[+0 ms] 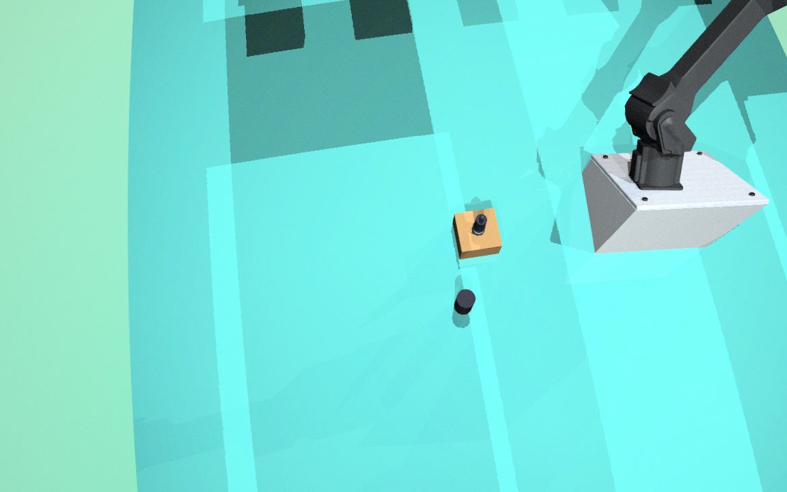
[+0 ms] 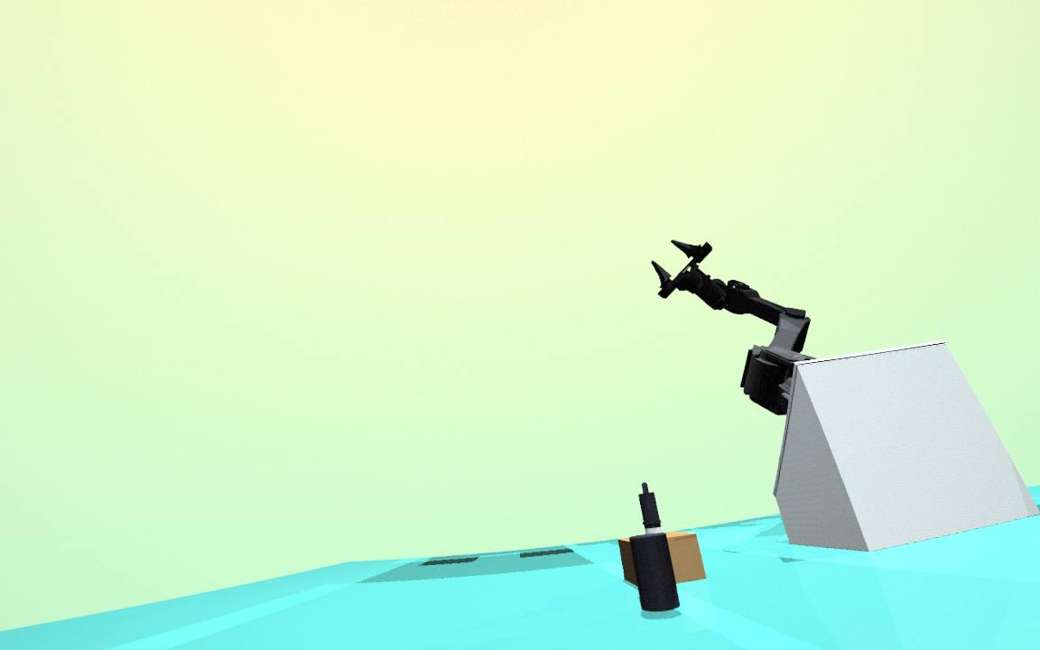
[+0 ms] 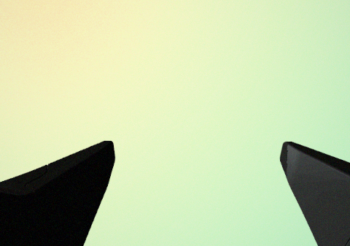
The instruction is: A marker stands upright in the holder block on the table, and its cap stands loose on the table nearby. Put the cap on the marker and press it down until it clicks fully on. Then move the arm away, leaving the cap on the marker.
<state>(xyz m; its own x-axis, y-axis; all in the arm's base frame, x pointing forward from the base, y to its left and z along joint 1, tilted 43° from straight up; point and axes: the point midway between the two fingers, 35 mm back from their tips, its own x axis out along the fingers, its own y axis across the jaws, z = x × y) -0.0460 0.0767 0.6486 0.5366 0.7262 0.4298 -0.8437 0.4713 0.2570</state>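
Now: the dark round cap 680 mm below my gripper tip, 540 mm to the left of it and 260 mm ahead of it. Round my gripper tip: brown holder block (680 mm below, 420 mm to the left, 240 mm ahead).
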